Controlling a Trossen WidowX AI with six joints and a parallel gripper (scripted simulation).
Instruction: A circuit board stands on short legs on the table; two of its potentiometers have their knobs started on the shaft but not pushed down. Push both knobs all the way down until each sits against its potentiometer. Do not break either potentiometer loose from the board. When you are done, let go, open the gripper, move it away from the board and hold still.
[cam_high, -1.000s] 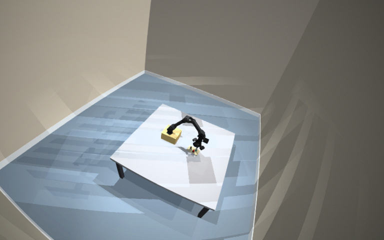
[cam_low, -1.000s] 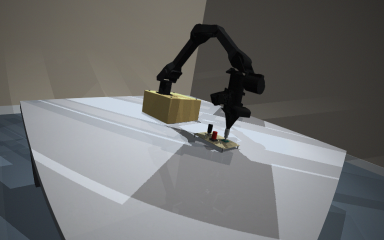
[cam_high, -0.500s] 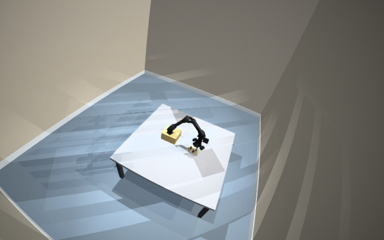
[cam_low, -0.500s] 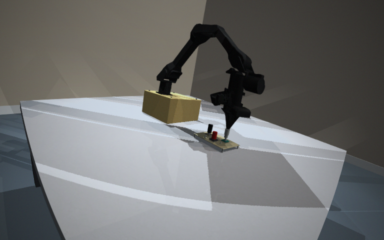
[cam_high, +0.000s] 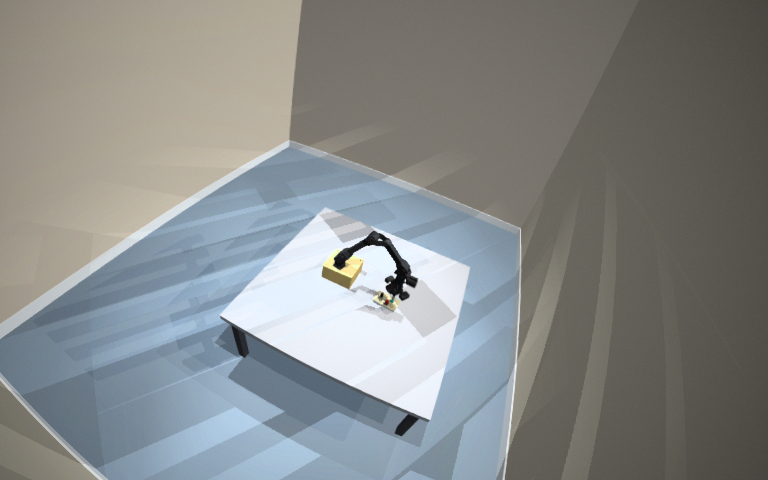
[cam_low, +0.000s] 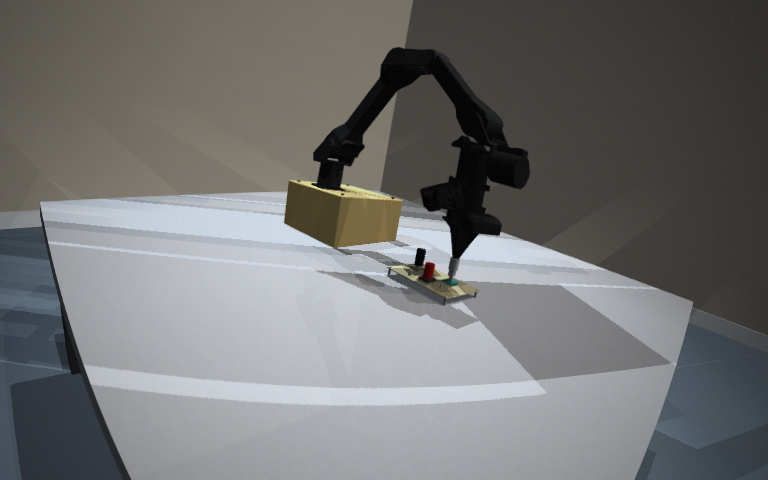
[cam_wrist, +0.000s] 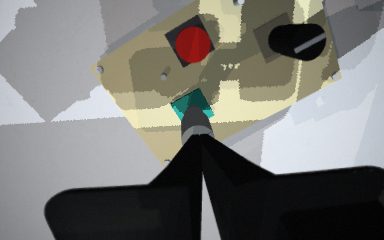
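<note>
Right now the grey knob is 1 cm below my gripper tip. Round my gripper tip: black knob (7 cm behind, 3 cm to the right, 2 cm below).
</note>
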